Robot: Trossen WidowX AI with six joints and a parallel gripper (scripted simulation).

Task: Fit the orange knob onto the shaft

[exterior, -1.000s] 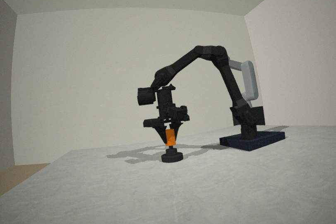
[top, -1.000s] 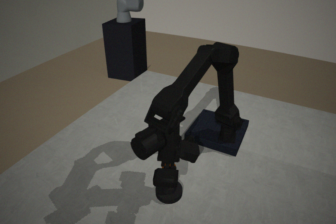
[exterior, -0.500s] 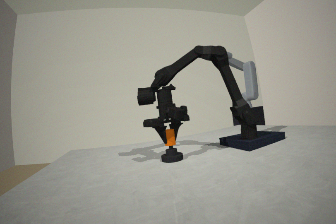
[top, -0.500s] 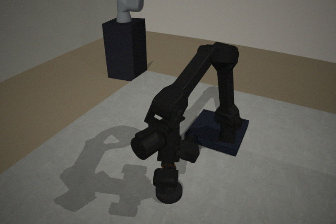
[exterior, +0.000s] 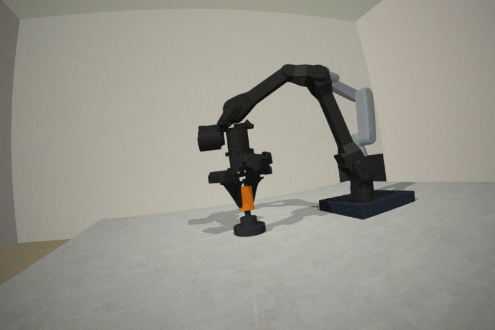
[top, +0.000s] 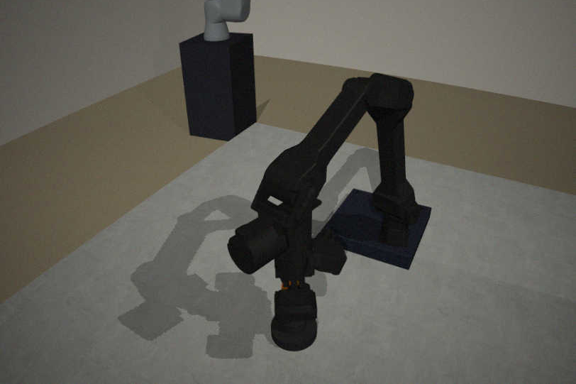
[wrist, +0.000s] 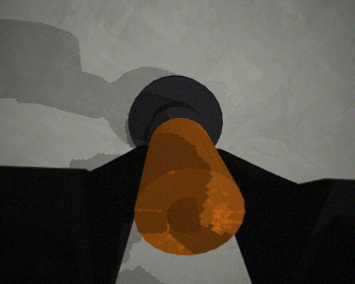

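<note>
The orange knob lies 2 cm above my gripper tip. Round my gripper tip: dark round pedestal (4 cm below).
</note>
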